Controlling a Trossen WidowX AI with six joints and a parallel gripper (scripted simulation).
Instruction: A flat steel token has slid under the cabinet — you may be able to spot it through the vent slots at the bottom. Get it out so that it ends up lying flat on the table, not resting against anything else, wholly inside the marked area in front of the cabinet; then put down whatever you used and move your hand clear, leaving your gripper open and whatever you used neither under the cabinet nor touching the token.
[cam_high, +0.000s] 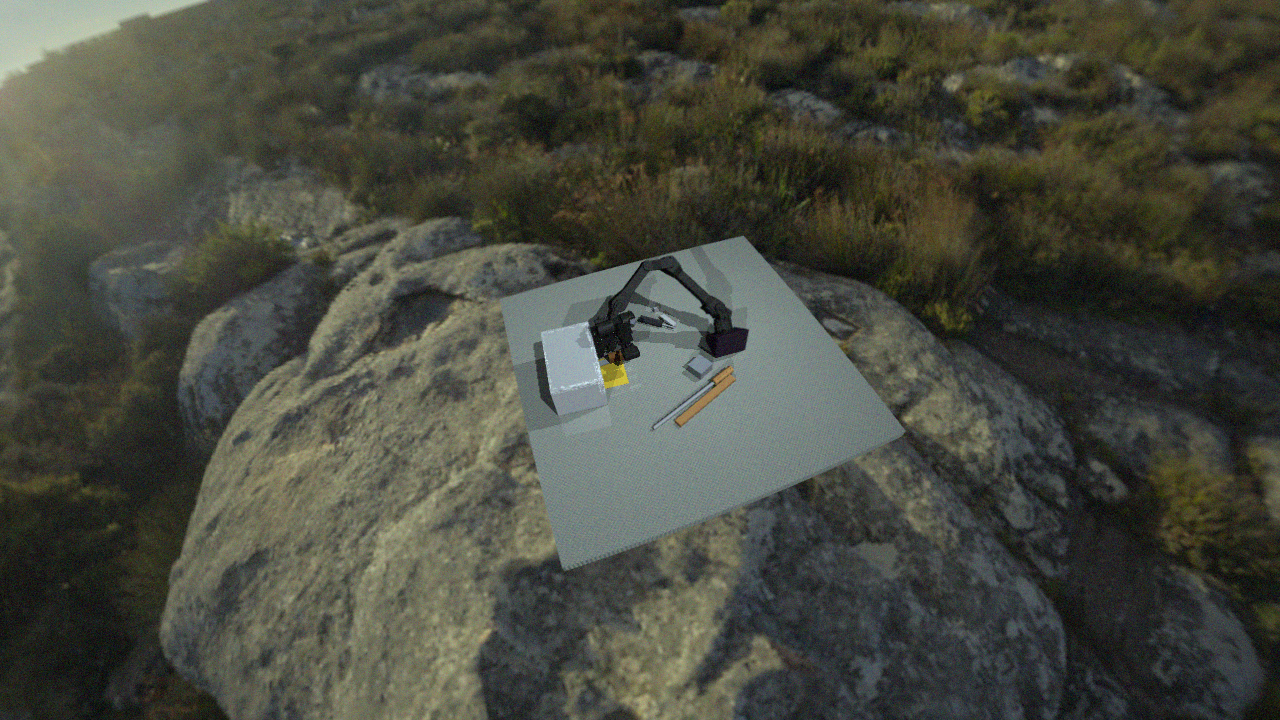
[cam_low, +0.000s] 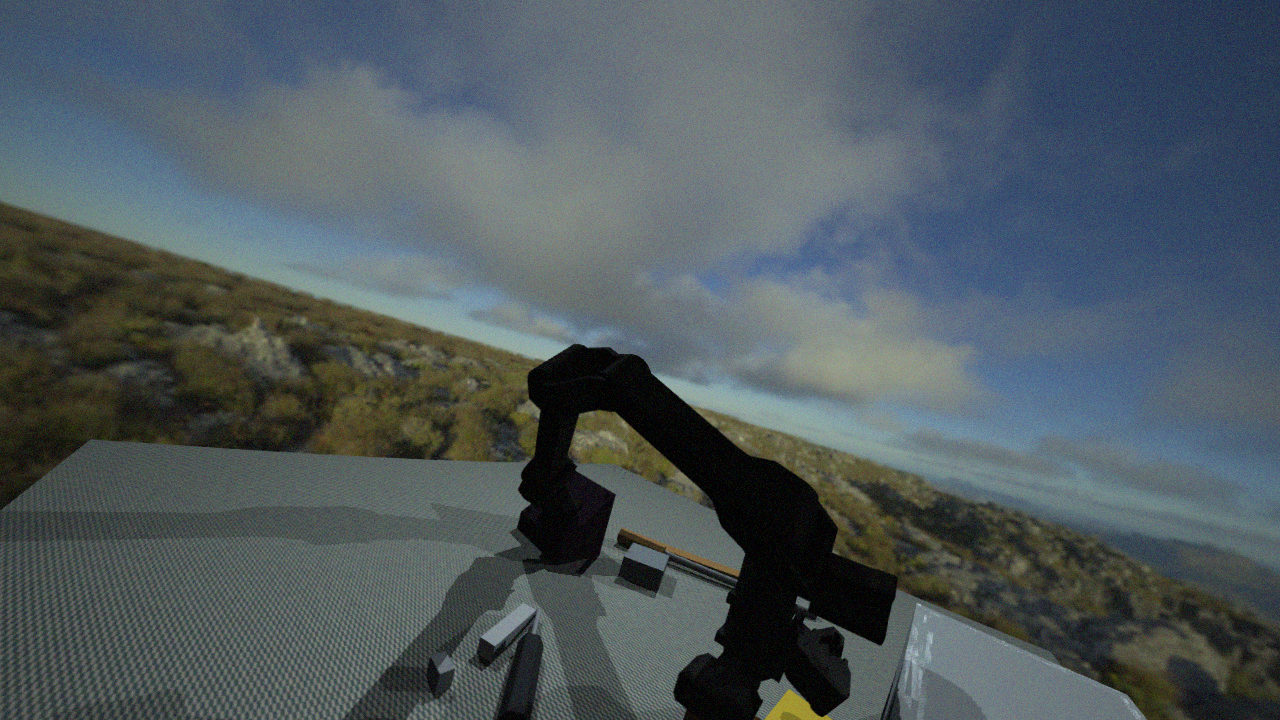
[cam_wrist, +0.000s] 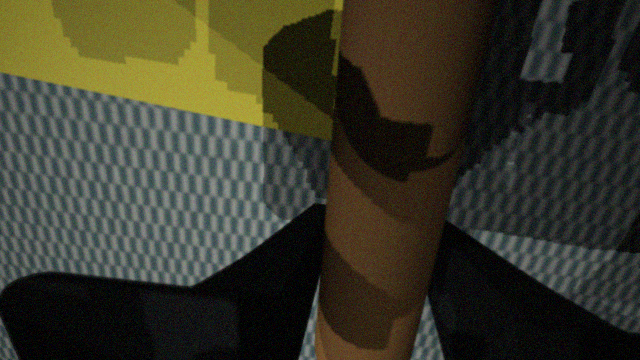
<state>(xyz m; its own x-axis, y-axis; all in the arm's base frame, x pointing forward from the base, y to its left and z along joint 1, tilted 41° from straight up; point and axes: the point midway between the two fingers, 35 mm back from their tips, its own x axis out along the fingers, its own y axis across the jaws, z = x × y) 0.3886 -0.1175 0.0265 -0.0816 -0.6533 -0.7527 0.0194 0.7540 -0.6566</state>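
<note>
My gripper tip is now 23 cm past the grey bar and 10 cm to the left of it. Round my gripper tip: grey block 24 cm behind, 19 cm to the left, 1 cm above; small grey cube 22 cm behind, 18 cm to the right; wooden stick 19 cm behind, 33 cm to the left.
</note>
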